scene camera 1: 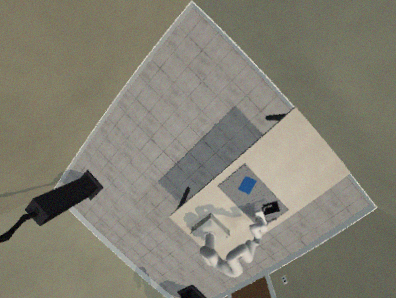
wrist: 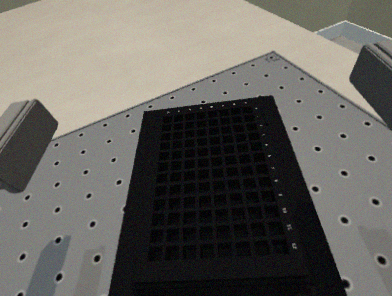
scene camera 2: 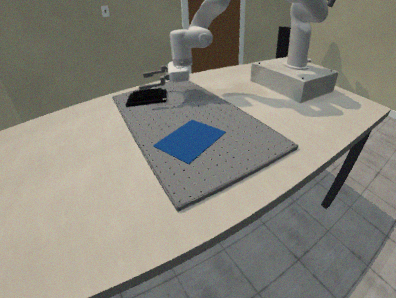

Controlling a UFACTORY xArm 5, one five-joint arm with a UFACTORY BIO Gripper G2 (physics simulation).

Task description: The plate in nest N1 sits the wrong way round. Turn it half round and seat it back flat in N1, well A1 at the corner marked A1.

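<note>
The black well plate (scene camera 1: pixel 270 208) (scene camera 2: pixel 146 95) (wrist: pixel 215 185) lies in the black nest (wrist: pixel 319 260) on the grey board. In the wrist view its grid of wells faces up, small marks run along its far edge, and numbers run down its right side, the nearest looking like 12. Its letters are too small to read, and the nest's A1 mark does not show there. My gripper (scene camera 2: pixel 143 81) (wrist: pixel 201 112) is open and empty, above the board at the plate's end. In the wrist view its fingers stand wide to the left and right of the plate, apart from it.
A flat blue square (scene camera 1: pixel 247 185) (scene camera 2: pixel 190 141) lies on the grey perforated board (scene camera 1: pixel 232 184) (scene camera 2: pixel 250 150) (wrist: pixel 90 175). The board lies on the pale table (scene camera 1: pixel 300 150) (scene camera 2: pixel 65 185) (wrist: pixel 125 50). The arm's box-shaped base (scene camera 2: pixel 295 80) stands on the table beside the board.
</note>
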